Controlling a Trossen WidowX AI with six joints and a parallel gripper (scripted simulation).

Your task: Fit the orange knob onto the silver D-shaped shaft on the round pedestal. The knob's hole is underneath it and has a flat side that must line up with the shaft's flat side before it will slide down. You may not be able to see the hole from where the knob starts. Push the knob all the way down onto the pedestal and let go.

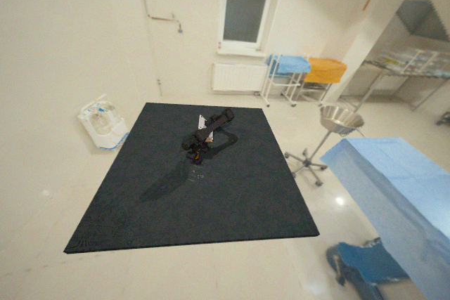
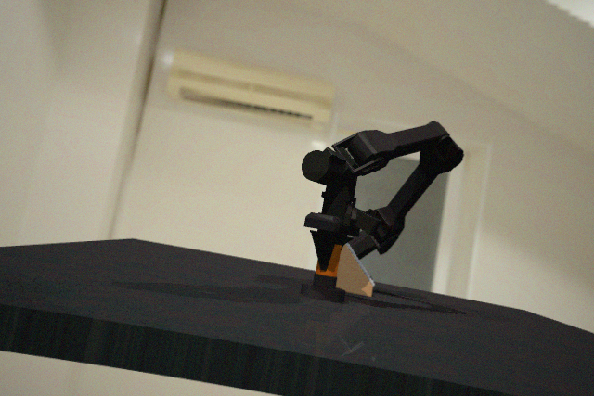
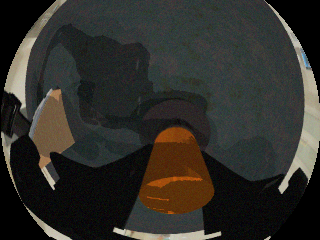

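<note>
Now: the orange knob 3 cm above my gripper tip. Also, from my gripper tip: round black pedestal: 2 cm below.
</note>
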